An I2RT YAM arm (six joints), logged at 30 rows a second.
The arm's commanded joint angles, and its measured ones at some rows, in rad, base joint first. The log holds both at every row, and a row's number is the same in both.
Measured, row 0:
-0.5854 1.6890 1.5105 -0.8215 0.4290 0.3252
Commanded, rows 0 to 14:
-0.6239 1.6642 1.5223 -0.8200 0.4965 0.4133
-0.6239 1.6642 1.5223 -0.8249 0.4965 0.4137
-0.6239 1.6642 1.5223 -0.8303 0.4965 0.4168
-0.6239 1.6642 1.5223 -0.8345 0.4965 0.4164
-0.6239 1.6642 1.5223 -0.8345 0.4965 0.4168
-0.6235 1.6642 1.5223 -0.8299 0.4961 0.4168
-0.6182 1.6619 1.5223 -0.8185 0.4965 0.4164
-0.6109 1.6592 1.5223 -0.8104 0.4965 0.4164
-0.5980 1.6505 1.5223 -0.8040 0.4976 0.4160
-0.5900 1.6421 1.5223 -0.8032 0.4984 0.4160
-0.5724 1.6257 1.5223 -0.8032 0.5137 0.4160
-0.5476 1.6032 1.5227 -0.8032 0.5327 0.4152
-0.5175 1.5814 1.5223 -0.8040 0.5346 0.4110
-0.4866 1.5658 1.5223 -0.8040 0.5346 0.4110
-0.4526 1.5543 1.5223 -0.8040 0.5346 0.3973
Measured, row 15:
-0.5228 1.6615 1.5051 -0.8242 0.4660 0.3840
